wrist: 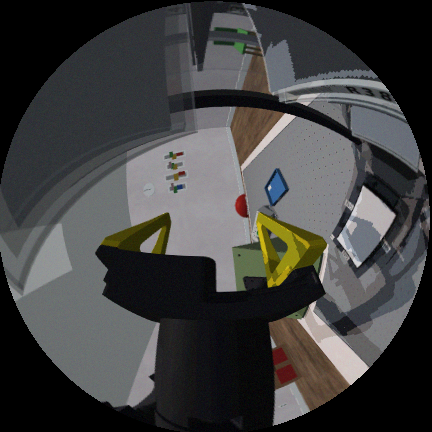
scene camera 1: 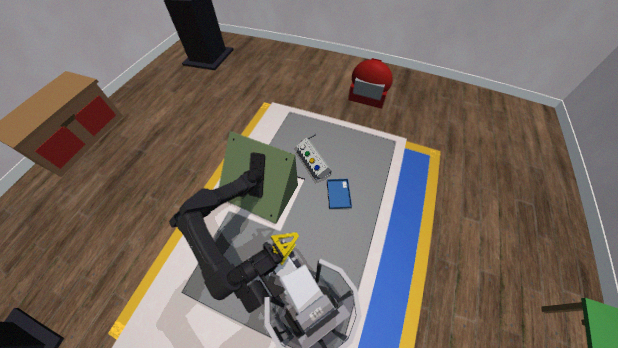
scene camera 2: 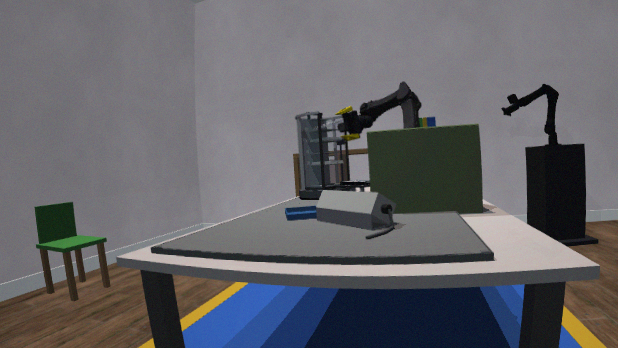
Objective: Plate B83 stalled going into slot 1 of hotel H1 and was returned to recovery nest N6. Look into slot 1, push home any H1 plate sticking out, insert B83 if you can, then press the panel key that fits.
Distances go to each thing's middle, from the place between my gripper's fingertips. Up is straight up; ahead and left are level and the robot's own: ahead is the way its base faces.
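Scene:
As for the clear-walled plate rack (scene camera 1: 338, 311), my hand is 11 cm above it, 18 cm to the left of it and 11 cm short of it.

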